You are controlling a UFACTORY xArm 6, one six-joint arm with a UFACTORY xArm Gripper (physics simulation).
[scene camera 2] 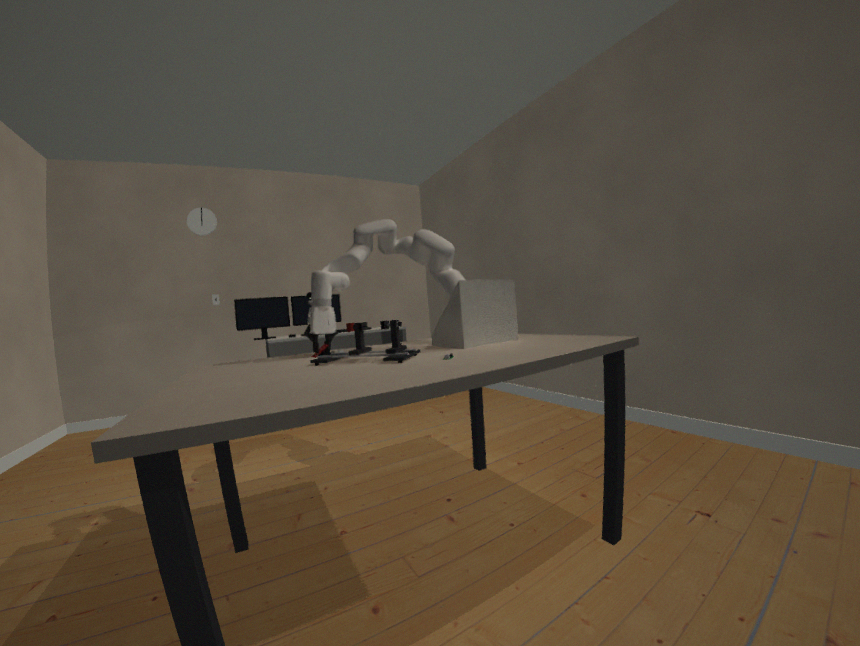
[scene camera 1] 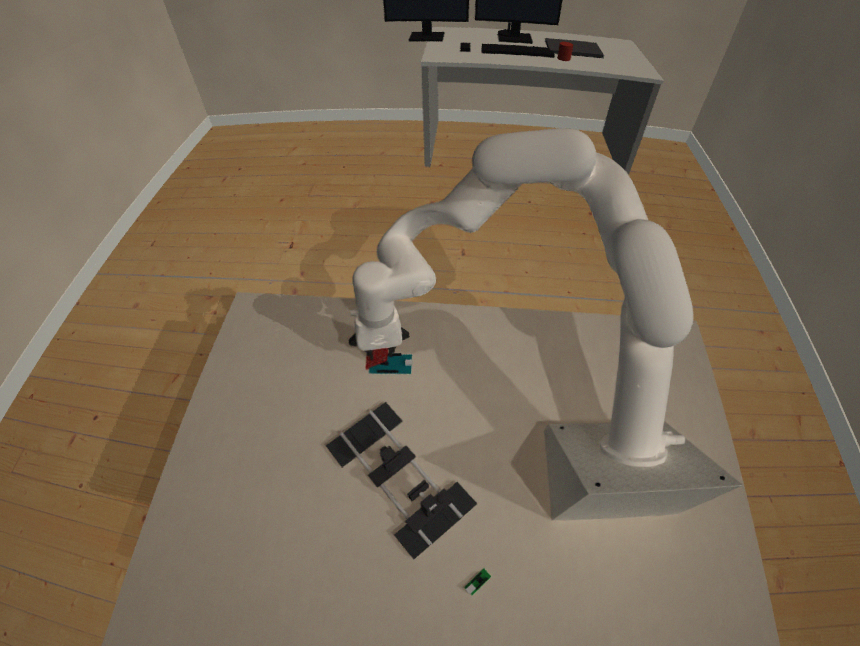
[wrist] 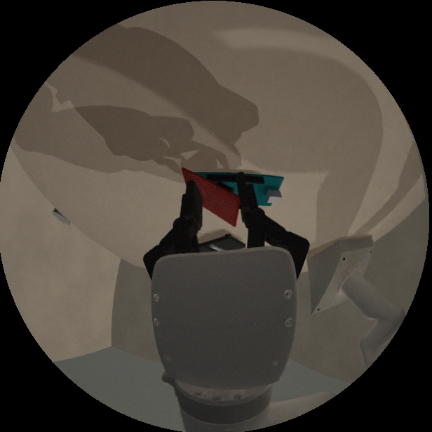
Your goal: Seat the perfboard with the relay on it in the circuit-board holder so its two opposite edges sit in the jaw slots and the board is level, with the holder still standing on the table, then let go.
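Frame: origin at the arm's base, x ahead, y left, z up, level; centimetres.
Where they show: gripper, fingertip midpoint: (scene camera 2: 321, 352) (scene camera 1: 380, 353); arm's base, origin of the base link: (scene camera 2: 472, 308) (scene camera 1: 632, 450).
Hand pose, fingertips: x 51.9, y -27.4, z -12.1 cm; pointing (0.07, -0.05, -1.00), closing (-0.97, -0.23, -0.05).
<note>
Each offset is from my fingertips to the top centre of the thing.
The red perfboard @[dy +1.1, dx +0.2, dz +2.9 cm] (scene camera 1: 376, 358) (scene camera 2: 320, 351) (wrist: 218, 201) is steeply tilted between the fingers of my gripper (scene camera 1: 379, 352) (scene camera 2: 321, 345) (wrist: 217, 184), which is partly closed and appears shut on it, low over the table. A dark part, perhaps the relay, shows behind the red board in the wrist view; most of it is hidden. The circuit-board holder @[dy +29.4, dx -6.9, dz +10.3 cm] (scene camera 1: 364, 434) (scene camera 2: 359, 337) stands on the table, with black feet, light rods and upright jaws. It is nearer scene camera 1 than my gripper, and no board sits in its jaws.
A teal board @[dy +2.0, dx -2.6, dz -0.1 cm] (scene camera 1: 401, 364) (wrist: 263, 194) with black headers and a light connector lies under and beside the red board, very close to the fingers. A small green board (scene camera 1: 477, 581) (scene camera 2: 449, 356) lies beyond the holder. The grey arm base (scene camera 1: 639, 497) (scene camera 2: 486, 312) stands right of the holder.
</note>
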